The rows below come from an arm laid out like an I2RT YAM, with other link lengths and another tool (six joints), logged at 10 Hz.
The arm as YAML. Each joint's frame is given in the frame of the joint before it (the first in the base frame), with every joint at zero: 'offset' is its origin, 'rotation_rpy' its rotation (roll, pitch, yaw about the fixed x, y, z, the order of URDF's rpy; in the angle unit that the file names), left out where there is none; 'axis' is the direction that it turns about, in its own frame. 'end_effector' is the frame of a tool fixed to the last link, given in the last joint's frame.
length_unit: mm
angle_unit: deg
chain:
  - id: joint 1
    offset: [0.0, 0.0, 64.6]
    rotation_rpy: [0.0, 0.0, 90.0]
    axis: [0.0, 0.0, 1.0]
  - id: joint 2
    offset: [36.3, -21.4, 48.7]
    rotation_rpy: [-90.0, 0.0, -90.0]
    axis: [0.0, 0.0, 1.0]
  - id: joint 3
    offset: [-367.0, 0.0, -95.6]
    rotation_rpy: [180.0, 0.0, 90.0]
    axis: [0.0, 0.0, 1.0]
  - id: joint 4
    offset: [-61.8, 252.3, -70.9]
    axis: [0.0, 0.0, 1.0]
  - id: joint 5
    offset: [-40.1, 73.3, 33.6]
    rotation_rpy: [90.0, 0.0, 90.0]
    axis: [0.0, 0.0, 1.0]
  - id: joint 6
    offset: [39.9, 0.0, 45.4]
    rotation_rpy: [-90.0, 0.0, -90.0]
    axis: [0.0, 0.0, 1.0]
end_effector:
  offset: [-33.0, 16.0, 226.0]
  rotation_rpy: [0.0, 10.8, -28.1]
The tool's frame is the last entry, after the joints.
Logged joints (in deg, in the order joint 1, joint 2, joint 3, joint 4, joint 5, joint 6), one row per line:
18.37 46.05 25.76 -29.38 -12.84 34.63
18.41 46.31 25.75 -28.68 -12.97 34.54
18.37 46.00 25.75 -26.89 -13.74 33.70
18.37 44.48 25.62 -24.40 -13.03 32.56
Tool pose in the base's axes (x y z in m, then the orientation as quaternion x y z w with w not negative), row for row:
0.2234 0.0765 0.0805 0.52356 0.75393 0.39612 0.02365
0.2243 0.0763 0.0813 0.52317 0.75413 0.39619 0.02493
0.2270 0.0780 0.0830 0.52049 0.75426 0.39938 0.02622
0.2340 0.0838 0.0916 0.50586 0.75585 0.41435 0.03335
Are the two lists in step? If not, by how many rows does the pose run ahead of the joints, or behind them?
The pose runs 1 row behind the joints: the pose in row i belongs to the joints in row i - 1.
